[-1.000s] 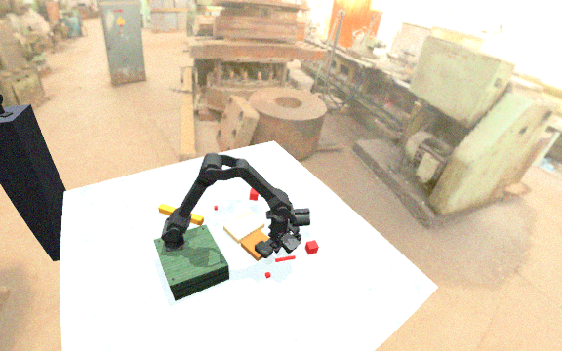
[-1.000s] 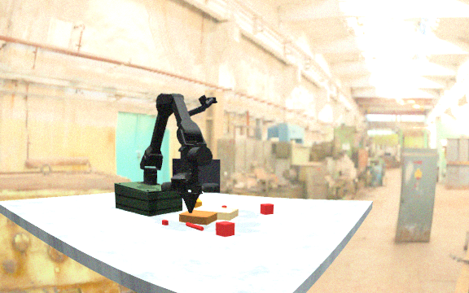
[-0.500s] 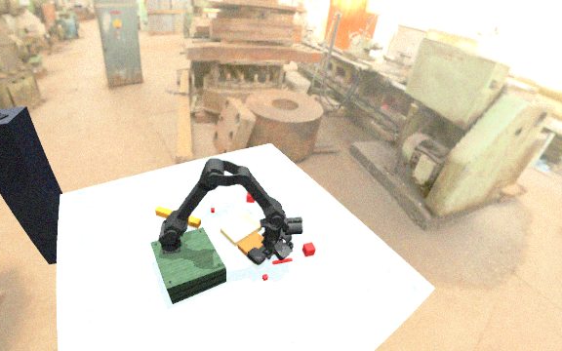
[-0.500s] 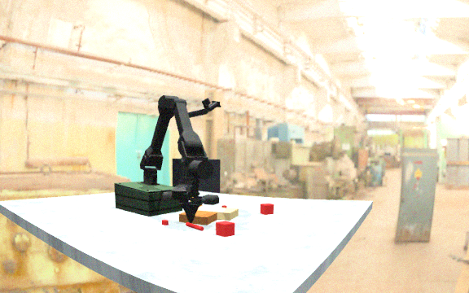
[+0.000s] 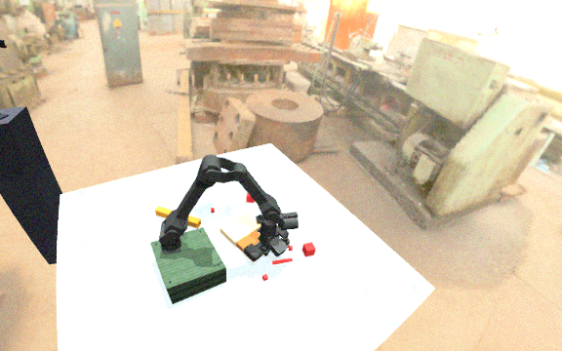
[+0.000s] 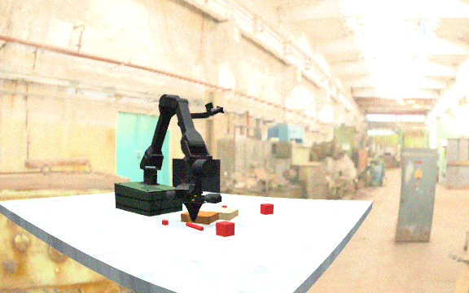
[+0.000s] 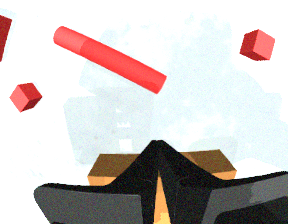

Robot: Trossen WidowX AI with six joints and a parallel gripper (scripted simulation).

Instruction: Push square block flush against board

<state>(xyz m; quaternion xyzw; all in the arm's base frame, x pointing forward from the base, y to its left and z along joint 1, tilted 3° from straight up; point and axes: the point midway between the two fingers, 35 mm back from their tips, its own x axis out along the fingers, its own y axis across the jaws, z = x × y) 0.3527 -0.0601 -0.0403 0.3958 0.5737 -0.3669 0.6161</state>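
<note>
Right now the red stick is 50 mm ahead of my gripper tip and 40 mm to the right of it. Also, from my gripper tip: yellow bar (320 mm behind, 290 mm to the left, 10 mm above); then board (160 mm to the left, 60 mm behind); then square block (60 mm to the left, 30 mm behind).
</note>
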